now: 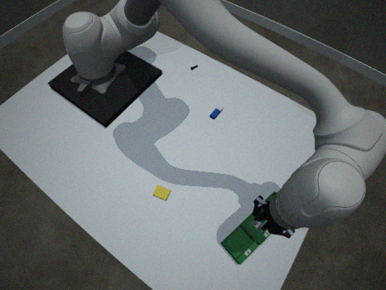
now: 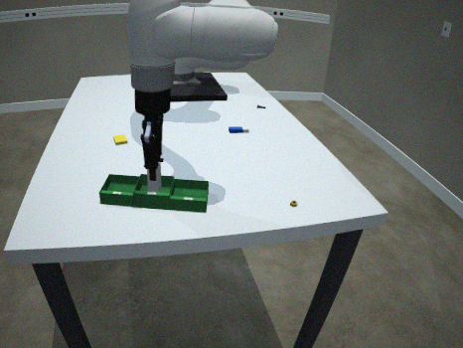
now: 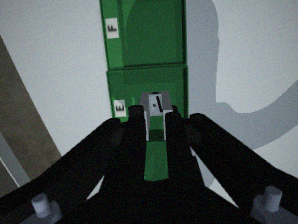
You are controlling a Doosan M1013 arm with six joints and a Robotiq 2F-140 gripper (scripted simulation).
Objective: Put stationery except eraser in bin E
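The green bin tray lies 10 mm ahead of my hand and 40 mm below it. From my hand the other things lie so: flat yellow block (330 mm behind, 30 mm to the right, 50 mm below); yellow nut (140 mm ahead, 300 mm to the left, 50 mm below); white pencil sharpener (30 mm below).
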